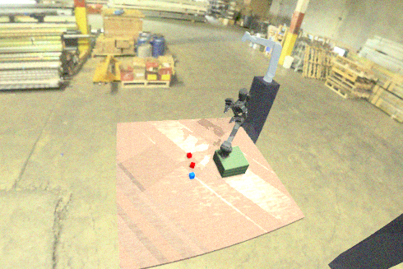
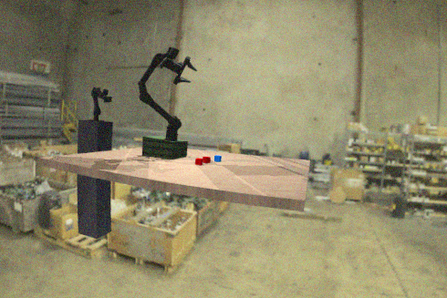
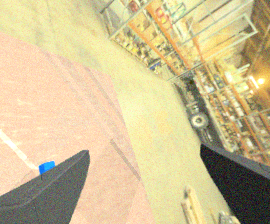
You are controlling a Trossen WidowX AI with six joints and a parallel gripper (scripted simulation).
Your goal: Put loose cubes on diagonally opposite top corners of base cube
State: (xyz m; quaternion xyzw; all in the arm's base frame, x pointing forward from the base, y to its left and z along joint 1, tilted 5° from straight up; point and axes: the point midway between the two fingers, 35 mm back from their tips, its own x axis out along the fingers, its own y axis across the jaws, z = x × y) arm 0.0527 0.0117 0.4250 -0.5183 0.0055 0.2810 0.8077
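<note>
My gripper tip is now 500 mm above the blue base cube, 180 mm short of it and 30 mm to the right of it.
</note>
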